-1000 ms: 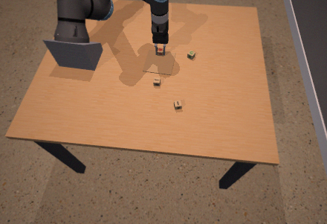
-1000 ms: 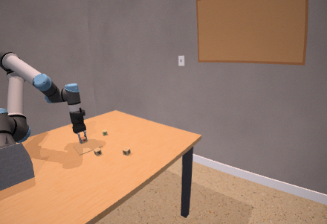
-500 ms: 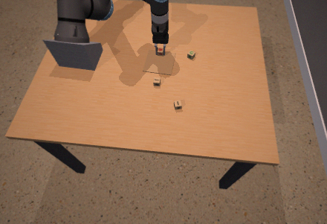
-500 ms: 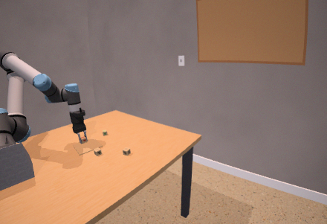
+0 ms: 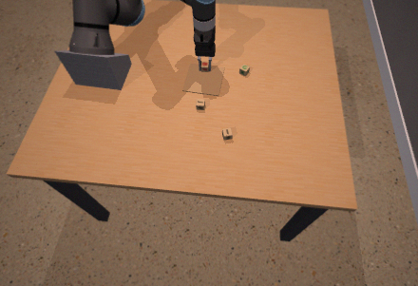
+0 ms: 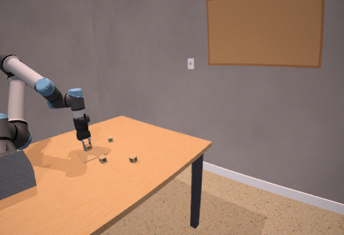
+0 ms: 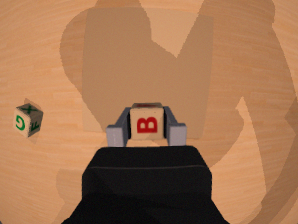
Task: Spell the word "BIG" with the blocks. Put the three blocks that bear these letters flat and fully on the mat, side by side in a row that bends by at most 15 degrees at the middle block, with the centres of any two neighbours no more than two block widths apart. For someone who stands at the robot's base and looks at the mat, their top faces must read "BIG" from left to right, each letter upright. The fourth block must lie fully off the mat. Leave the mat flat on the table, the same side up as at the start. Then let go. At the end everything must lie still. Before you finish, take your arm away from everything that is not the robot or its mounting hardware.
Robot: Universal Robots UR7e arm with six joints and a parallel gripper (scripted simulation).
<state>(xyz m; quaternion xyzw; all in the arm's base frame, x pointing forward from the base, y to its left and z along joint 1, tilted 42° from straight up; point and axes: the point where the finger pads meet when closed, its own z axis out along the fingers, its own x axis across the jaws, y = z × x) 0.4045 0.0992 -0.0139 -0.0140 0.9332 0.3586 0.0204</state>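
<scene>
Now: the B block right at my hand. The rest, counted from my hand: tan mat 5 cm to the right, 2 cm below.
</scene>
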